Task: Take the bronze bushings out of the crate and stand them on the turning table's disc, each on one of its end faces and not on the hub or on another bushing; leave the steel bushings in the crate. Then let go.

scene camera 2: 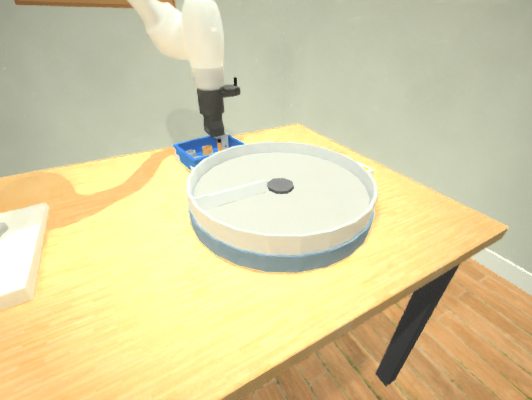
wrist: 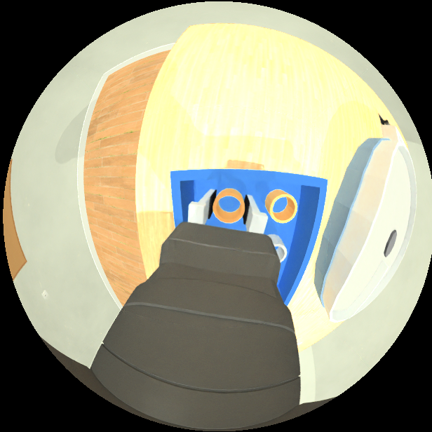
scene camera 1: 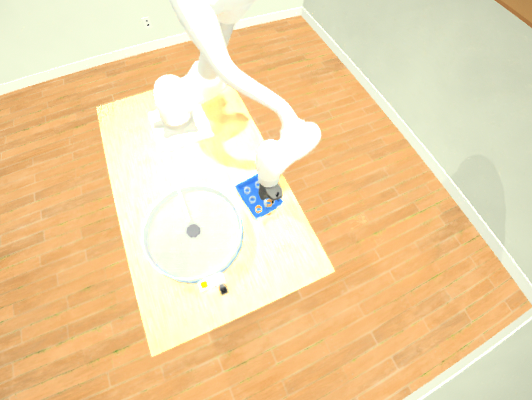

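The blue crate stands beside the turning table. My gripper is down in the crate, shut on a bronze bushing, with one finger on each side of it. The bushing is upright and its open end faces up. A second bronze bushing stands beside it in the crate. Steel bushings stand there too; in the wrist view a steel one is partly hidden by the gripper body.
The turning table has a raised rim, a dark hub at its middle and a white divider from hub to rim. A white tray shows at the left in scene camera 2. A yellow button lies beside the turning table.
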